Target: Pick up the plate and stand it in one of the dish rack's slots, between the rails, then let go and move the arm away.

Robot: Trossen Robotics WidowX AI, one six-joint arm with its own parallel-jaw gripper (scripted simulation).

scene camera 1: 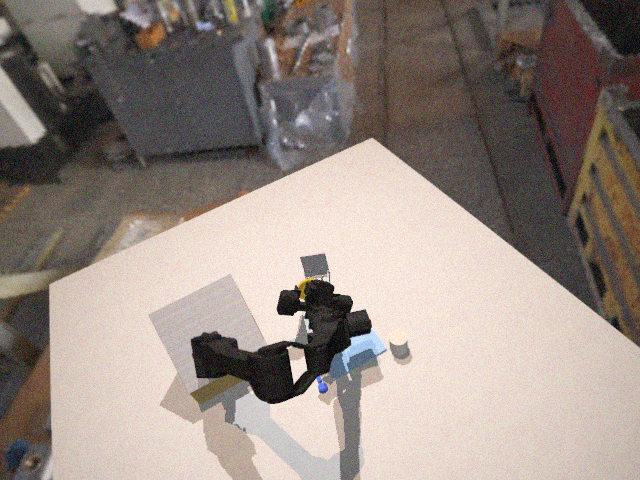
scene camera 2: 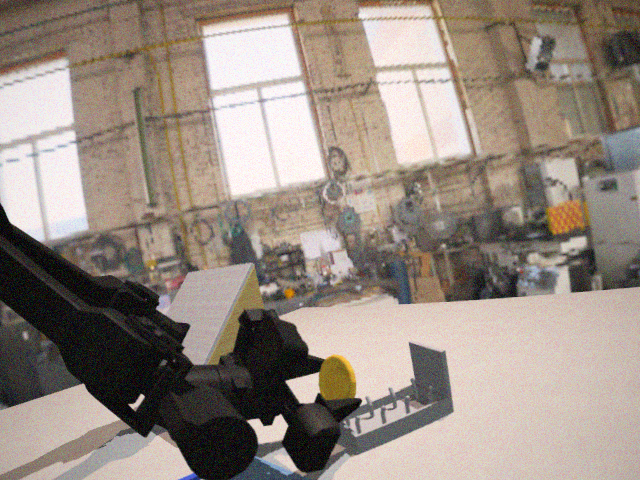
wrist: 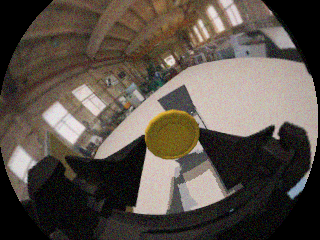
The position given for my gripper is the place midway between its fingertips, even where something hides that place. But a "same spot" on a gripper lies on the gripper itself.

Scene:
My gripper shows in scene camera 1 (308,287), in scene camera 2 and in the wrist view. One and the same spot on my gripper: (scene camera 2: 340,408) is (wrist: 230,135).

